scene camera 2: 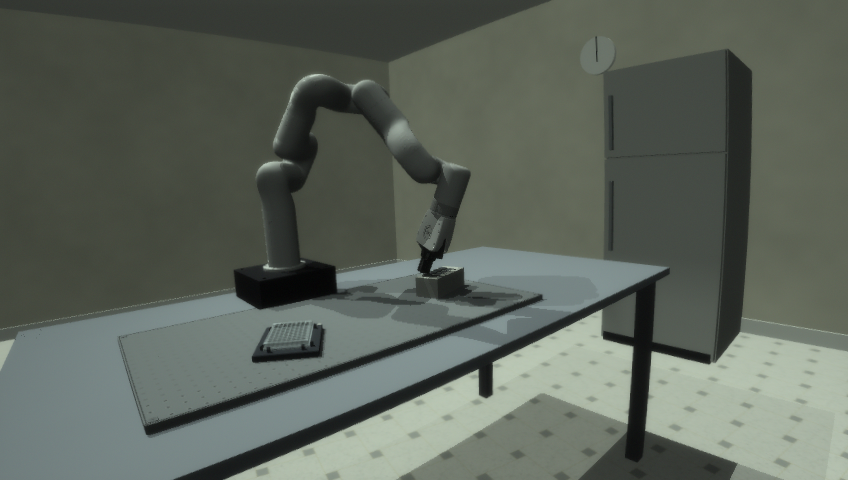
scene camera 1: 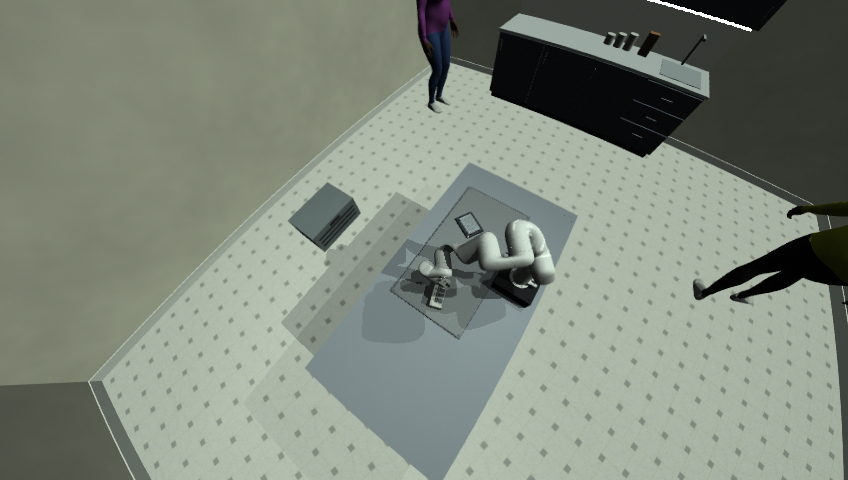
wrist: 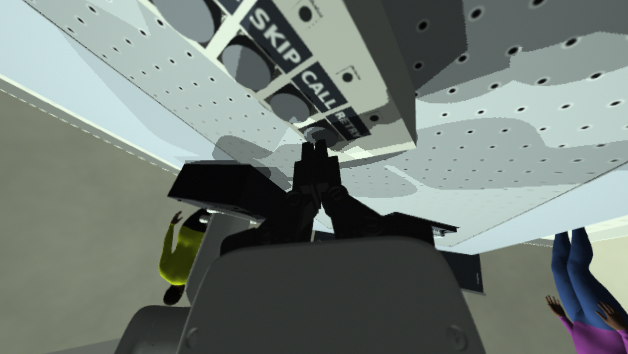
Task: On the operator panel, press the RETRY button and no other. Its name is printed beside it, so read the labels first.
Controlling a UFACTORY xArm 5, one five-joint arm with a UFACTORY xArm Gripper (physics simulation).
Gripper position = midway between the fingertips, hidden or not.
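Note:
Visible in the scene: the gripper (scene camera 2: 422, 272), (wrist: 317, 155); an operator panel (scene camera 2: 437, 285), (wrist: 349, 67); a white well plate (scene camera 2: 289, 335).

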